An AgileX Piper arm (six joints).
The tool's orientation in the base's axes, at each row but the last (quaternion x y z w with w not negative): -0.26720, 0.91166, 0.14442, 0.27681; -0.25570, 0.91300, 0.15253, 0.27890; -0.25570, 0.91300, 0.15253, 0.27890; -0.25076, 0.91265, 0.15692, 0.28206; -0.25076, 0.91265, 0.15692, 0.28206; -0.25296, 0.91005, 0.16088, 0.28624; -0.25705, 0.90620, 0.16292, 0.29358; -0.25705, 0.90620, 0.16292, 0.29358; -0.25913, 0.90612, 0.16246, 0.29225; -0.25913, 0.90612, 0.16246, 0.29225; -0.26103, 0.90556, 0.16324, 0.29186; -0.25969, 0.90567, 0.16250, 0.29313
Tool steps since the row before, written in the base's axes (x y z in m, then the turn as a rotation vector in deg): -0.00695, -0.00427, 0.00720, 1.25, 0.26, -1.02; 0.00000, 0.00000, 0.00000, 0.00, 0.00, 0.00; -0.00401, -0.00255, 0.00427, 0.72, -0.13, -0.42; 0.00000, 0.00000, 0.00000, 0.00, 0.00, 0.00; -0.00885, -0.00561, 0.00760, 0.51, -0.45, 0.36; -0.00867, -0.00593, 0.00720, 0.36, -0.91, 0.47; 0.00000, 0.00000, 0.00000, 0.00, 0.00, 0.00; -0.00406, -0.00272, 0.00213, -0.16, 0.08, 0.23; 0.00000, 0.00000, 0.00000, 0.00, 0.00, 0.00; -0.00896, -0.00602, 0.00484, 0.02, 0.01, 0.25; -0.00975, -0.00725, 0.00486, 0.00, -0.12, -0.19; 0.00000, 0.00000, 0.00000, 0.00, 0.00, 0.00
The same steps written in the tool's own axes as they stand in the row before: 0.00244, 0.00129, -0.01052, -0.39, -0.61, 1.46; 0.00000, 0.00000, 0.00000, 0.00, 0.00, 0.00; 0.00133, 0.00070, -0.00621, -0.22, -0.56, 0.59; 0.00000, 0.00000, 0.00000, 0.00, 0.00, 0.00; 0.00389, 0.00131, -0.01228, -0.41, -0.60, -0.26; 0.00399, 0.00099, -0.01205, -0.20, -0.88, -0.61; 0.00000, 0.00000, 0.00000, 0.00, 0.00, 0.00; 0.00252, 0.00037, -0.00468, -0.06, 0.19, -0.21; 0.00000, 0.00000, 0.00000, 0.00, 0.00, 0.00; 0.00551, 0.00086, -0.01043, -0.17, 0.03, -0.18; 0.00651, 0.00036, -0.01134, 0.16, -0.12, 0.09; 0.00000, 0.00000, 0.00000, 0.00, 0.00, 0.00
